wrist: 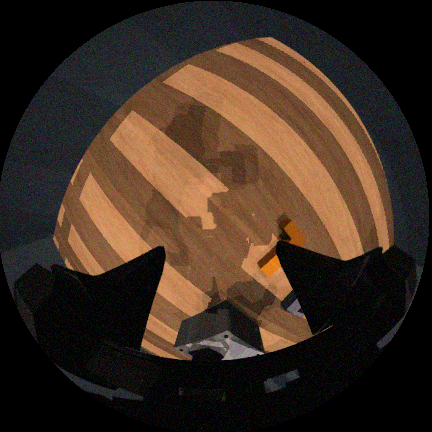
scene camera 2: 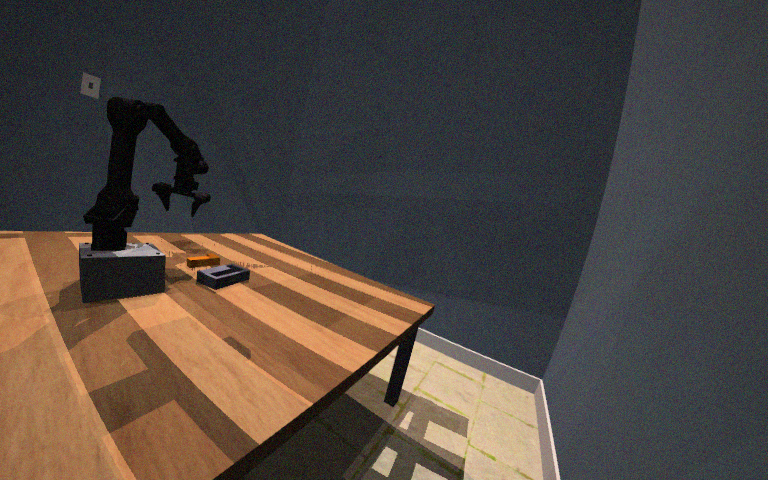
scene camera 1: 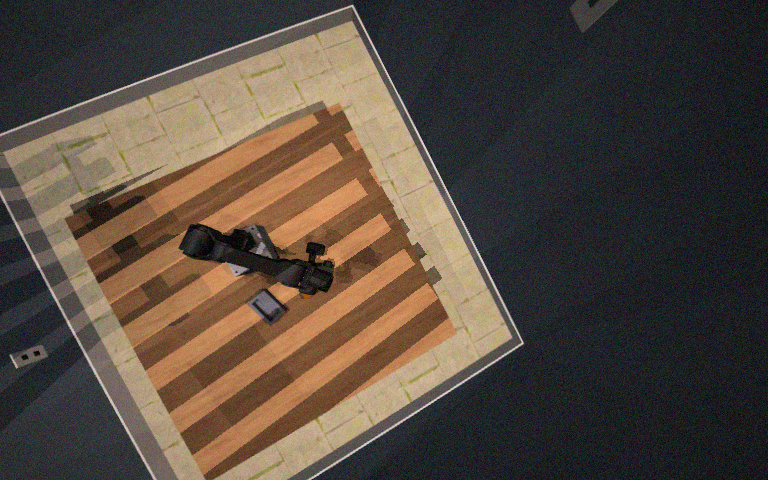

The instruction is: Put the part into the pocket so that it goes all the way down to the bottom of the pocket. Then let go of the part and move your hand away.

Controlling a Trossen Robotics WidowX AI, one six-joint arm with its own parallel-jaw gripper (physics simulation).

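Places are measured from the arm's base along level axes (x ahead, y left, z up), in centimetres.
Pixels of known places: gripper, fingertip midpoint: (wrist: 221, 249) (scene camera 2: 180, 213); arm's base at its link origin: (wrist: 205, 354) (scene camera 2: 107, 247) (scene camera 1: 245, 242).
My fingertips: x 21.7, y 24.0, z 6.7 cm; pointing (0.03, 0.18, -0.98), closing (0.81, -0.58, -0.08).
Observation:
Ahead of a thing's pixels: the offset from my fingertips to its top centre. Level surfaces: height alone.
The orange part @(dz -14.2, dx +5.7, dy -11.9 cm) (scene camera 1: 305, 294) (scene camera 2: 203, 260) (wrist: 270, 265) lies on the table beside the pocket block. The arm hides most of it in scene camera 1, and a finger covers its middle in the wrist view. The dark grey block with the pocket @(dz -13.6, dx +7.2, dy -30.5 cm) (scene camera 1: 257, 302) (scene camera 2: 216, 281) (wrist: 295, 304) lies flat; its recess shows in both scene views, and a corner of the block shows in the wrist view. My gripper (scene camera 2: 180, 212) (wrist: 221, 249) is open and empty, fingers pointing down, high above the table. The part is towards the right finger in the wrist view.
The arm's grey base box (scene camera 1: 240, 268) (scene camera 2: 121, 277) (wrist: 220, 327) stands on the striped wooden table @(dz -17.2 cm) (scene camera 1: 317, 362) (scene camera 2: 271, 362) (wrist: 280, 145), near the part and the block. Dark shadows of the arm fall across the table top. A table edge and leg (scene camera 2: 400, 367) show in scene camera 2.

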